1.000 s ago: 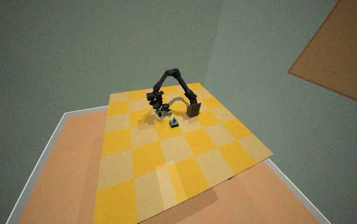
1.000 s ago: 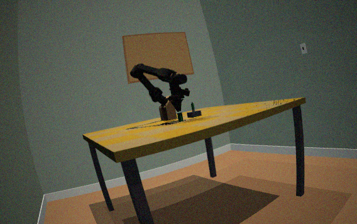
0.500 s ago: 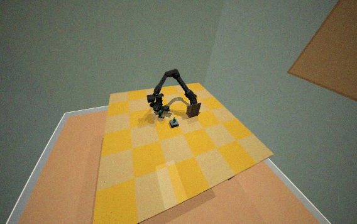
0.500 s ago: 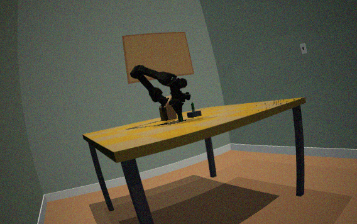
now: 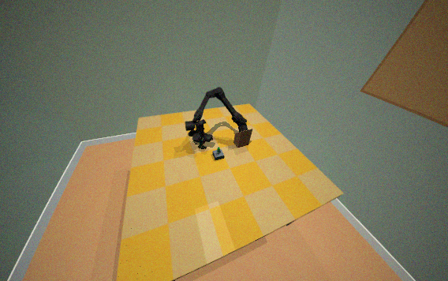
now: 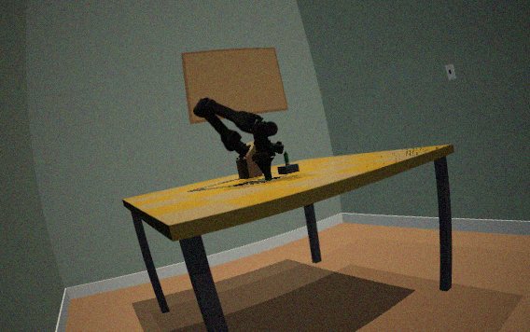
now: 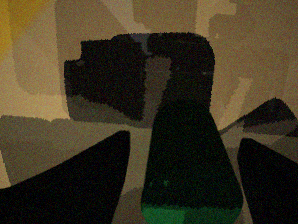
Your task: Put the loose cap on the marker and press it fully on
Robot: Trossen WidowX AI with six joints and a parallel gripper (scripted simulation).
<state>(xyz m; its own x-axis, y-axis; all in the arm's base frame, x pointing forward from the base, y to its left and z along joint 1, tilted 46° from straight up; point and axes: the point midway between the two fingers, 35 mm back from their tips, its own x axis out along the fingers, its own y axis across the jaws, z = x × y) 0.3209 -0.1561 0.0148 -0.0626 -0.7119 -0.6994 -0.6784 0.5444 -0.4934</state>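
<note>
Right now my gripper tip is 8 cm past the holder block and 17 cm to the right of it. The rest, counted from my gripper tip: green cap (1 cm above).
</note>
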